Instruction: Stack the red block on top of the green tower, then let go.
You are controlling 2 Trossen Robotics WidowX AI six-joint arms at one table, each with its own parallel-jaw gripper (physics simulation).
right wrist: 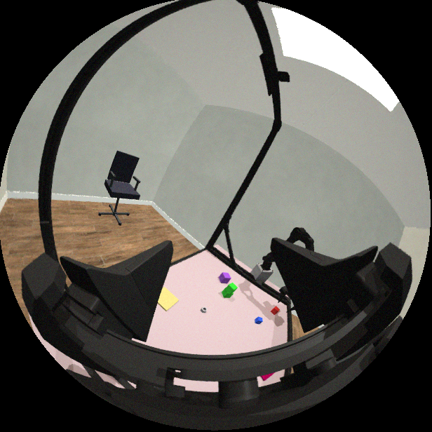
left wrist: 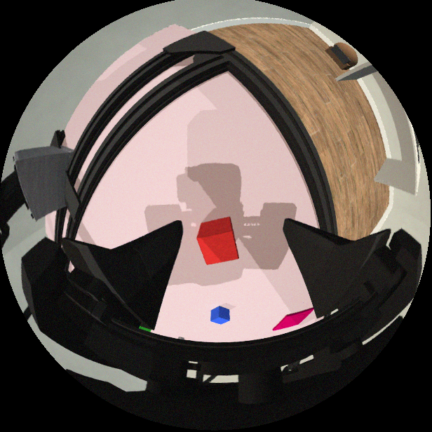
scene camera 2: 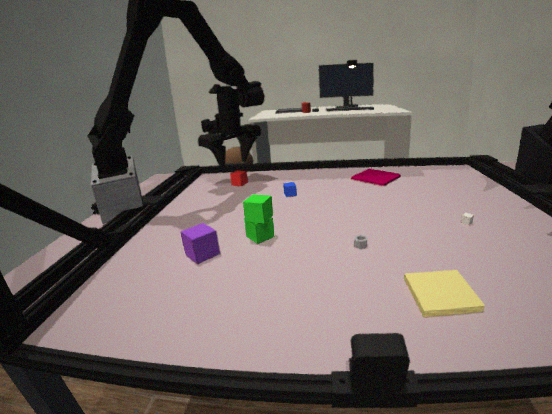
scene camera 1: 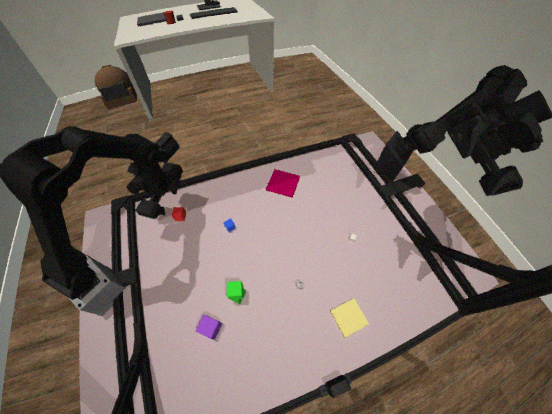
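Pixels of known places: left gripper, fingertip midpoint: (scene camera 2: 233,165) (scene camera 1: 169,204); right gripper, fingertip midpoint: (scene camera 1: 477,176); left arm's base at its link origin: (scene camera 2: 112,169) (scene camera 1: 82,281); right arm's base at its link origin: (scene camera 2: 549,137) (scene camera 1: 400,148).
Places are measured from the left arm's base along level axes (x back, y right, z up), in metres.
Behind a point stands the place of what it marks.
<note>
The red block (scene camera 1: 179,214) @[x -0.310, y -0.006, z -0.077 m] (scene camera 2: 239,178) @[x -0.308, y 0.000, z -0.088 m] (left wrist: 218,245) (right wrist: 275,310) lies on the pink mat near its far left corner. The green tower (scene camera 1: 235,290) @[x -0.243, y 0.310, z -0.036 m] (scene camera 2: 258,210) @[x -0.237, y 0.325, z -0.049 m] (right wrist: 229,290) is two green blocks, the upper turned slightly on the lower. A green sliver shows in the left wrist view. My left gripper (scene camera 1: 169,201) @[x -0.312, y -0.054, z -0.063 m] (scene camera 2: 233,162) @[x -0.312, y -0.054, z -0.063 m] (left wrist: 234,225) is open, pointing down above the red block. The block shows between its fingers in the left wrist view, below the tips. My right gripper (right wrist: 222,245) is open and empty, raised off to the right, far from the blocks.
A purple block (scene camera 1: 208,327) @[x -0.135, y 0.311, z -0.066 m] (scene camera 2: 200,243) @[x -0.132, y 0.331, z -0.077 m] stands near the tower. A blue block (scene camera 1: 229,225) @[x -0.384, y 0.147, z -0.084 m] (scene camera 2: 290,189) @[x -0.384, y 0.153, z -0.093 m] lies right of the red one. A grey nut (scene camera 1: 299,284) @[x -0.366, y 0.427, z -0.097 m], white cube (scene camera 1: 353,237) @[x -0.591, y 0.476, z -0.095 m], yellow square (scene camera 1: 349,318) @[x -0.376, y 0.584, z -0.101 m] and magenta square (scene camera 1: 283,183) @[x -0.634, y 0.173, z -0.103 m] lie farther right. Black rails edge the mat.
</note>
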